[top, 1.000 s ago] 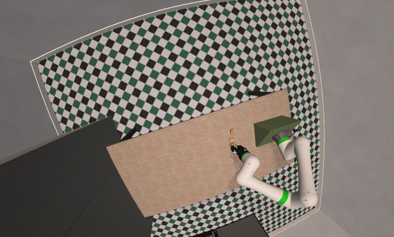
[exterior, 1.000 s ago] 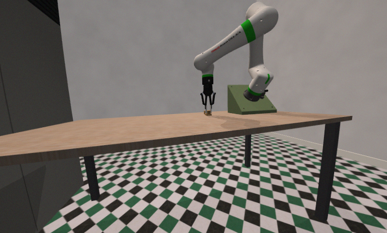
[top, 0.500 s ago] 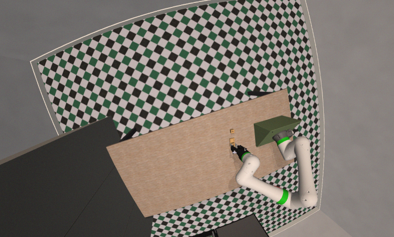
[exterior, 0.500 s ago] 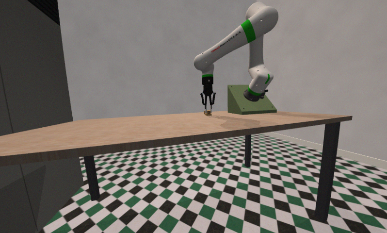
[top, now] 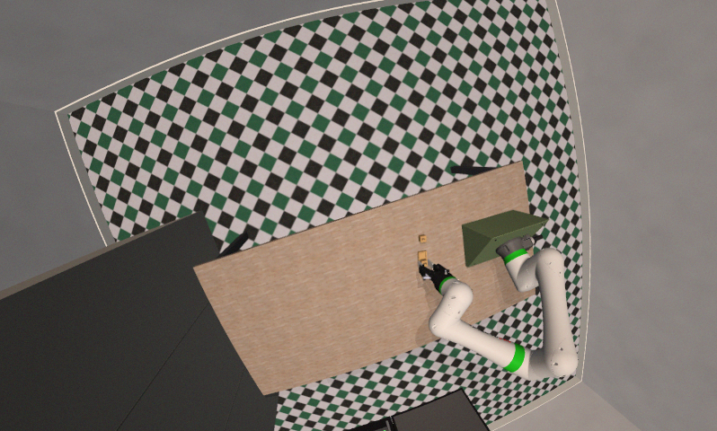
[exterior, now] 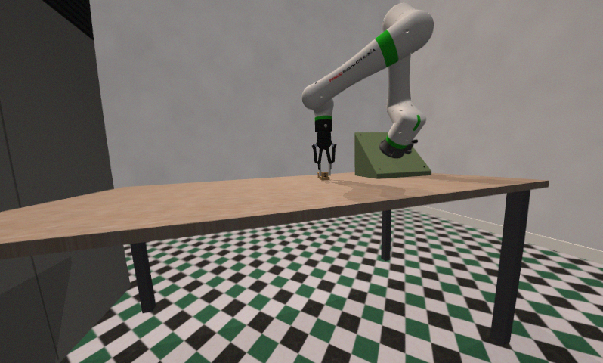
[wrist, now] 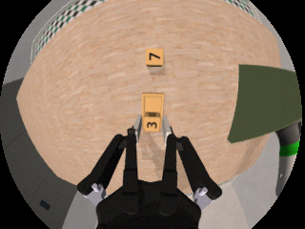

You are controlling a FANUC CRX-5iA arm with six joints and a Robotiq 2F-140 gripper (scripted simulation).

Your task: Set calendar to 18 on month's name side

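Right now the tray is 2 cm to the right of my hand and 4 cm below it.
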